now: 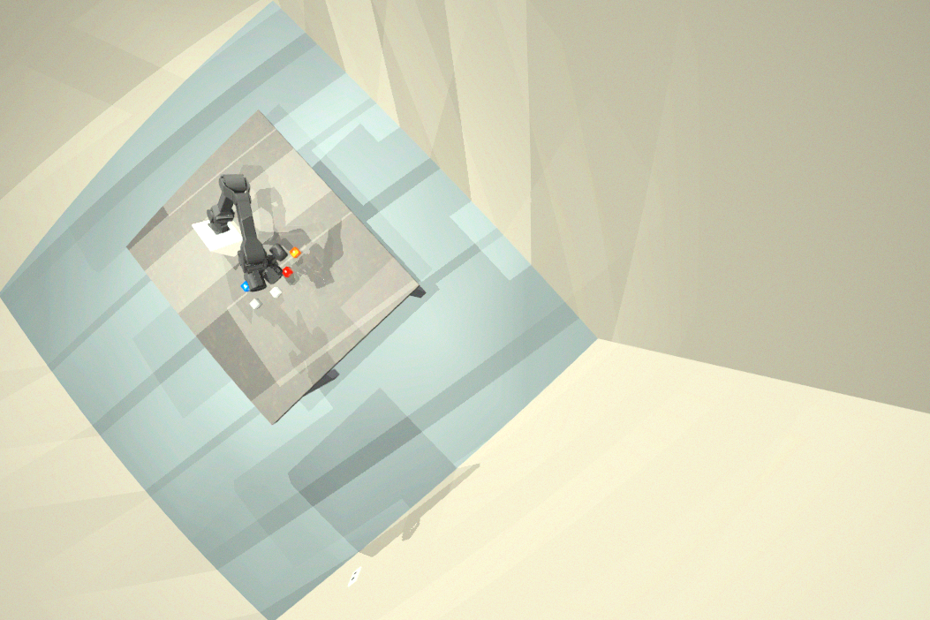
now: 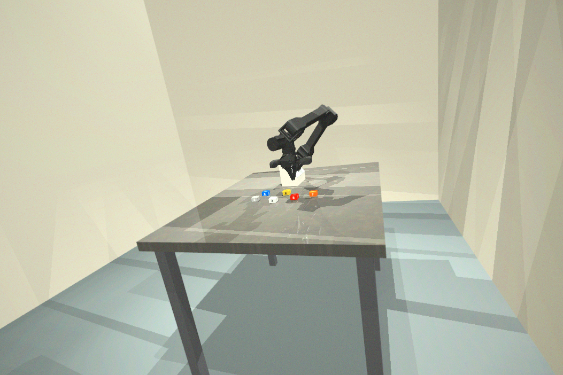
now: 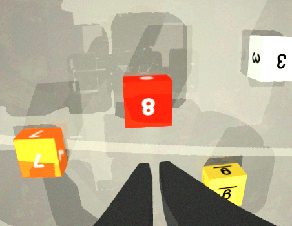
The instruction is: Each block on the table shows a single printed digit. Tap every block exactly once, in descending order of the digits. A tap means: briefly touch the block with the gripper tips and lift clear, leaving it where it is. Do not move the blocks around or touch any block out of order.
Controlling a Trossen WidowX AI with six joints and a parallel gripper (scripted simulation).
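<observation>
My gripper tip is now 8 cm to the right of the orange block, 8 cm above it and 3 cm past it. The rest, counted from my gripper tip: yellow block: 8 cm below, 7 cm to the right, 7 cm behind; white block: 10 cm to the right, 8 cm below, 4 cm ahead; red block: 8 cm below, 1 cm ahead.
</observation>
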